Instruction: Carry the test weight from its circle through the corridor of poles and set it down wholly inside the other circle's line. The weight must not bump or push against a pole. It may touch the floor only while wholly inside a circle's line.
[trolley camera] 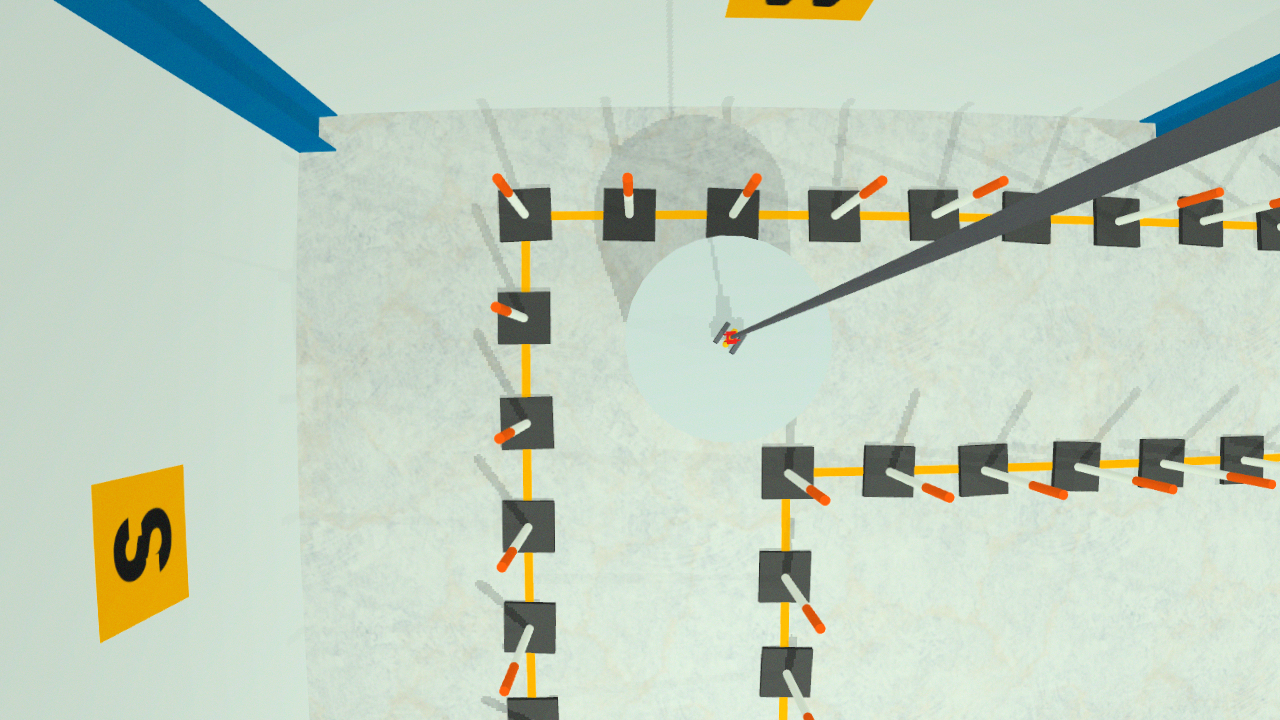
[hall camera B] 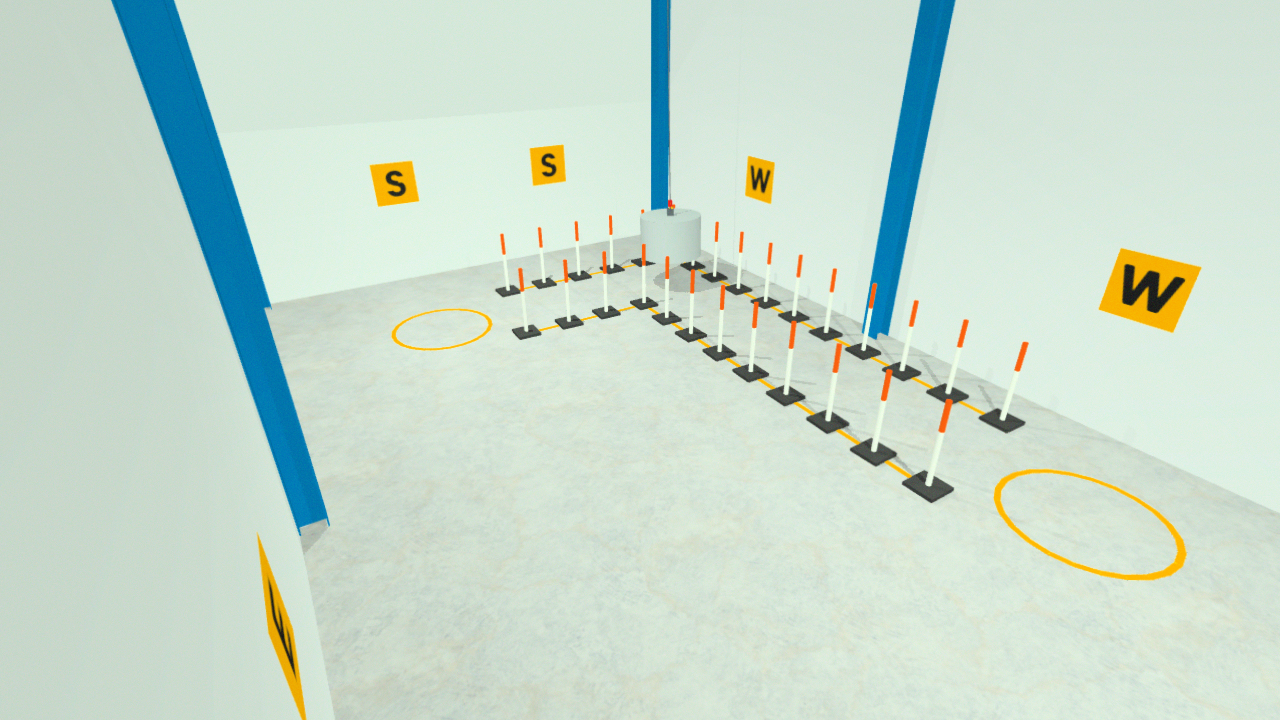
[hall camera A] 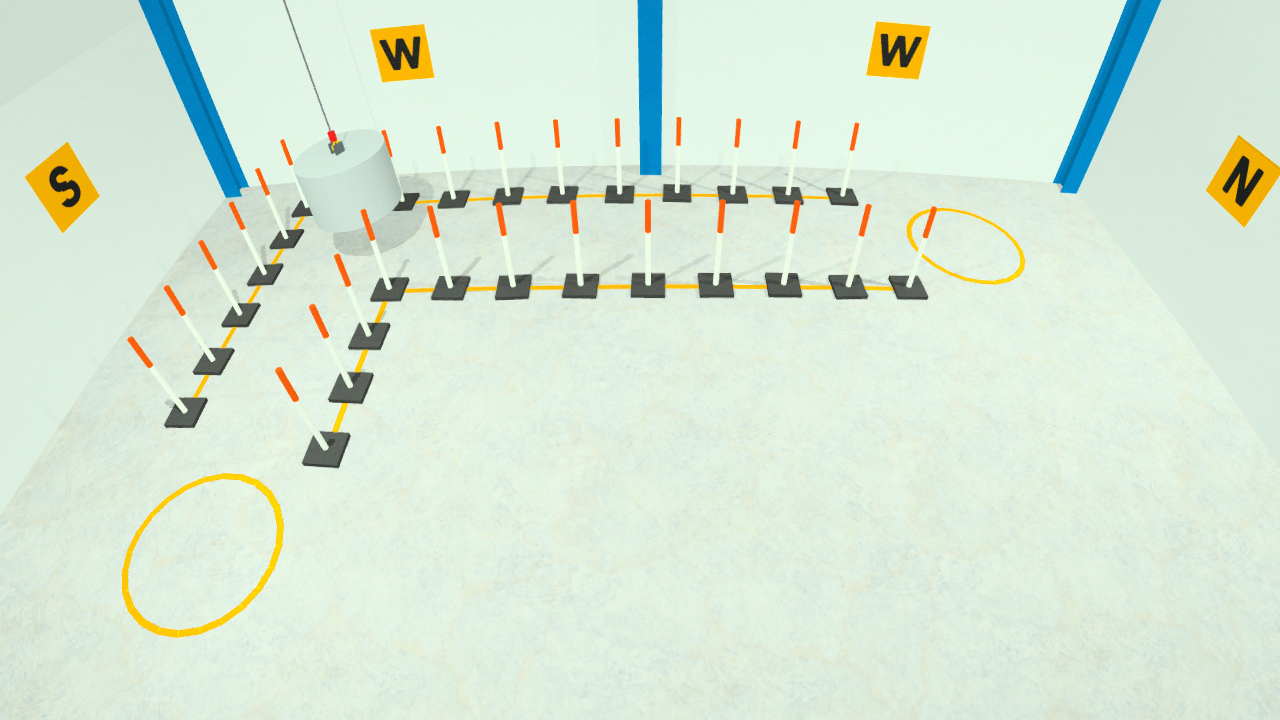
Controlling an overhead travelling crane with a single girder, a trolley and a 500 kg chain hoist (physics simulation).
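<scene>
The test weight [hall camera A: 353, 192] [hall camera B: 670, 240] [trolley camera: 689, 385], a pale grey cylinder, hangs upright above the floor in the corridor's corner, its shadow below. My hook [hall camera A: 332, 137] [hall camera B: 670, 205] [trolley camera: 732, 337] is shut on the weight's top fitting; the chain slants in hall camera A. In the trolley view the weight's rim slightly overlaps an outer pole's base [trolley camera: 733, 207], and a small gap shows to the inner corner pole's base [trolley camera: 787, 474]. One yellow circle [hall camera A: 281, 528] [hall camera B: 441, 309] lies beyond the south leg's open end, the other [hall camera A: 1023, 259] [hall camera B: 1183, 548] beyond the long leg's north end.
Orange-and-white poles on black bases line both sides of the L-shaped corridor. The outer long row [hall camera A: 619, 193] [hall camera B: 862, 350] runs along the W wall, the inner row [hall camera A: 648, 285] [hall camera B: 785, 394] opposite. The outer short row [hall camera A: 239, 314] [trolley camera: 528, 525] stands near the S wall.
</scene>
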